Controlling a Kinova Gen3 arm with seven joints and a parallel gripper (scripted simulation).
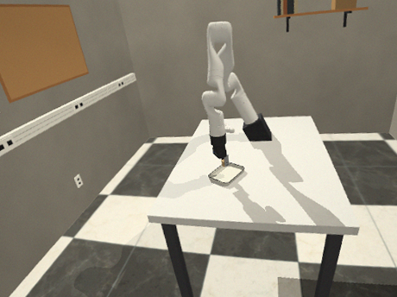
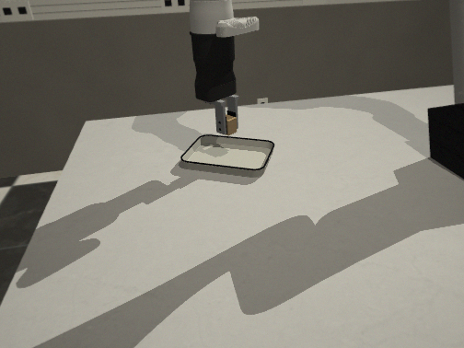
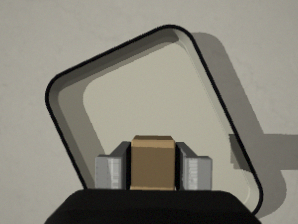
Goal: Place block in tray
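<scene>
Right now my hand is 70 mm above the white tray. Round my hand: tan block (10 mm below).
</scene>
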